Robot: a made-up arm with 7 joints.
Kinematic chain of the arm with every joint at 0, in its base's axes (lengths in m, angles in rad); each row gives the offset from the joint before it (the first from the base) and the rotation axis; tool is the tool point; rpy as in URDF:
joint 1: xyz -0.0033 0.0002 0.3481 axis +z
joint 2: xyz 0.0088 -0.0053 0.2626 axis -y
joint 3: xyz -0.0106 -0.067 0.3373 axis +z
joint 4: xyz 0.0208 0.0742 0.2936 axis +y
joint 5: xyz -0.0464 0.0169 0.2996 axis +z
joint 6: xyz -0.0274 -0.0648 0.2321 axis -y
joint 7: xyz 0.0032 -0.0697 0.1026 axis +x
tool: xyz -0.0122 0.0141 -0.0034 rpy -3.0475 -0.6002 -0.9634
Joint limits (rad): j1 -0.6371..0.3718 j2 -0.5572..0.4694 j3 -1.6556..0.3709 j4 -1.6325..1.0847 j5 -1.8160..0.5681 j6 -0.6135..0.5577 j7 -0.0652..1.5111
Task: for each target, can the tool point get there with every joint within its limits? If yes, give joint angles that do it. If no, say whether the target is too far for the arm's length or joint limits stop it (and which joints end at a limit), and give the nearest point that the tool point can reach.
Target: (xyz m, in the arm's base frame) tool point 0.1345 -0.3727 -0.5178
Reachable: no: joint limits stop it (at a limit: joint 1, joint 2, joint 3, joint 4, joint 6, joint 7) | nearest point -0.5644 -0.4567 0.6892 | short by 1.397 m
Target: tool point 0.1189 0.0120 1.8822
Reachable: yes | joints -0.3458 -0.0887 -0.9449 0.0676 -1.3955 -0.3188 0.4538
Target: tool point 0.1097 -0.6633 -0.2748
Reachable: no: joint limits stop it (at a limit: joint 1, joint 2, joint 3, joint 4, joint 6, joint 7) | nearest point -0.5471 -0.4829 0.7015 | short by 1.190 m
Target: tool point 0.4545 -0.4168 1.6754
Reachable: yes | joints 0.0124 -0.2408 -1.0316 0.6179 0.3276 -0.5171 0.8714
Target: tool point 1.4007 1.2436 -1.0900
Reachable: no: too far | nearest point 0.5063 0.4515 0.8518 | short by 2.280 m
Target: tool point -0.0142 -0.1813 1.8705
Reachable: yes | joints 0.1724 0.0399 -1.1993 0.2220 -0.1555 -0.3956 0.4122
